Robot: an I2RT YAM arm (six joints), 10 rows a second.
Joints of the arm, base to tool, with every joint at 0 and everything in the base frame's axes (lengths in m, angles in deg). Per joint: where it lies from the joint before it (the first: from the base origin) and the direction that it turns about. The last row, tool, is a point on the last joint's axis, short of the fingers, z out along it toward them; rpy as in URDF.
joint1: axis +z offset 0 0 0.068
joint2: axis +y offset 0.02 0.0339 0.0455
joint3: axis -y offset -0.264 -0.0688 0
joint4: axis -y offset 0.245 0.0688 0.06
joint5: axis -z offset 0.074 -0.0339 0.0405
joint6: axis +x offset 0.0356 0 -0.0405
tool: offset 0 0 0 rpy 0 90 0
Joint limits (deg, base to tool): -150..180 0..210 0..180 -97..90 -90..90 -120..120
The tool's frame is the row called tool.
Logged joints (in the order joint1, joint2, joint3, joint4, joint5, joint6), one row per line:
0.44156, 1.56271, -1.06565, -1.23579, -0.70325, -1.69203
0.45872, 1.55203, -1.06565, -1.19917, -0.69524, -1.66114
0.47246, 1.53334, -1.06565, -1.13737, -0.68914, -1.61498
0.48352, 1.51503, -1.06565, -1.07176, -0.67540, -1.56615
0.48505, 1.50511, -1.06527, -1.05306, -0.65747, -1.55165
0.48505, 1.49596, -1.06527, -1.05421, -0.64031, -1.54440
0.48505, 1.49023, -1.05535, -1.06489, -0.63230, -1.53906
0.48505, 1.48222, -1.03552, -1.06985, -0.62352, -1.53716
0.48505, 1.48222, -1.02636, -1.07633, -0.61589, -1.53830
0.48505, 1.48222, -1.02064, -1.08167, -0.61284, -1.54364
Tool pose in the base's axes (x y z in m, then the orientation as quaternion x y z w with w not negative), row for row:
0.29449, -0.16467, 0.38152, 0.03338, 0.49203, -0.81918, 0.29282
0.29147, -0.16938, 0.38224, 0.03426, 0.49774, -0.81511, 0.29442
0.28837, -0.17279, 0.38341, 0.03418, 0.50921, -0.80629, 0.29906
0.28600, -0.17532, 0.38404, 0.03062, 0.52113, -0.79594, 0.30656
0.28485, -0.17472, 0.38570, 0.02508, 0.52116, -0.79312, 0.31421
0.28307, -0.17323, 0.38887, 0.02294, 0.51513, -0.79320, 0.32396
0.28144, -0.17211, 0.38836, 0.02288, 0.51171, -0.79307, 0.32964
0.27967, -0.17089, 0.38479, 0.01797, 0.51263, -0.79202, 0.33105
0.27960, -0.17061, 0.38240, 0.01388, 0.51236, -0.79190, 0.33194
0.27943, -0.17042, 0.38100, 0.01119, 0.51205, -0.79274, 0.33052
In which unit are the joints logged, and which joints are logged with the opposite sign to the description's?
The joints are logged in radians. Opposite sign: joint1, joint3, joint4, joint5.
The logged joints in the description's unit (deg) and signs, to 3 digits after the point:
-25.300, 89.537, 61.057, 70.806, 40.293, -96.946
-26.283, 88.925, 61.057, 68.707, 39.834, -95.176
-27.070, 87.854, 61.057, 65.167, 39.485, -92.532
-27.704, 86.805, 61.057, 61.407, 38.698, -89.734
-27.791, 86.236, 61.035, 60.336, 37.670, -88.903
-27.791, 85.712, 61.035, 60.402, 36.687, -88.488
-27.791, 85.384, 60.467, 61.014, 36.228, -88.182
-27.791, 84.925, 59.331, 61.298, 35.725, -88.073
-27.791, 84.925, 58.806, 61.669, 35.288, -88.138
-27.791, 84.925, 58.478, 61.975, 35.113, -88.444

